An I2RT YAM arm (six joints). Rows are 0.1 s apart.
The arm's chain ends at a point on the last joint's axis. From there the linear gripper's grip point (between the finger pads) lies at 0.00 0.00 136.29 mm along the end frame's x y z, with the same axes.
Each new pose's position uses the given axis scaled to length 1; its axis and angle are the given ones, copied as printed.
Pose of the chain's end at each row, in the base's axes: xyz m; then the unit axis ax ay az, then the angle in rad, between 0 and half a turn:
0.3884, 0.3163, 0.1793, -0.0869, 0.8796, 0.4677, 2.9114
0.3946, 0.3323, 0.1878, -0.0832, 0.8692, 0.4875, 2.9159
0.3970, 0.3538, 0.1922, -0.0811, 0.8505, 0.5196, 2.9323
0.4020, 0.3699, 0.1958, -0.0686, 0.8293, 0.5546, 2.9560
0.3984, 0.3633, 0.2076, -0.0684, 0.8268, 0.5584, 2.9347
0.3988, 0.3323, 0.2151, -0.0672, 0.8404, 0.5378, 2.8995
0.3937, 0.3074, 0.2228, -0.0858, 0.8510, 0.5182, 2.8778
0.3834, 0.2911, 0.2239, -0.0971, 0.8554, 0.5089, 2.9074
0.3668, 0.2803, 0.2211, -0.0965, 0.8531, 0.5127, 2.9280
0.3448, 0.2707, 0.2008, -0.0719, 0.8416, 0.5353, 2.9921
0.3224, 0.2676, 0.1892, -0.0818, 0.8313, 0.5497, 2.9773
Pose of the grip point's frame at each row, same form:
0.4048, 0.4297, 0.1054, -0.0869, 0.8796, 0.4677, 2.9114
0.4102, 0.4489, 0.1189, -0.0832, 0.8692, 0.4875, 2.9159
0.4097, 0.4753, 0.1317, -0.0811, 0.8505, 0.5196, 2.9323
0.4126, 0.4959, 0.1450, -0.0686, 0.8293, 0.5546, 2.9560
0.4112, 0.4897, 0.1583, -0.0684, 0.8268, 0.5584, 2.9347
0.4166, 0.4559, 0.1605, -0.0672, 0.8404, 0.5378, 2.8995
0.4120, 0.4286, 0.1631, -0.0858, 0.8510, 0.5182, 2.8778
0.3972, 0.4112, 0.1610, -0.0971, 0.8554, 0.5089, 2.9074
0.3781, 0.4010, 0.1587, -0.0965, 0.8531, 0.5127, 2.9280
0.3515, 0.3943, 0.1437, -0.0719, 0.8416, 0.5353, 2.9921
0.3288, 0.3932, 0.1366, -0.0818, 0.8313, 0.5497, 2.9773

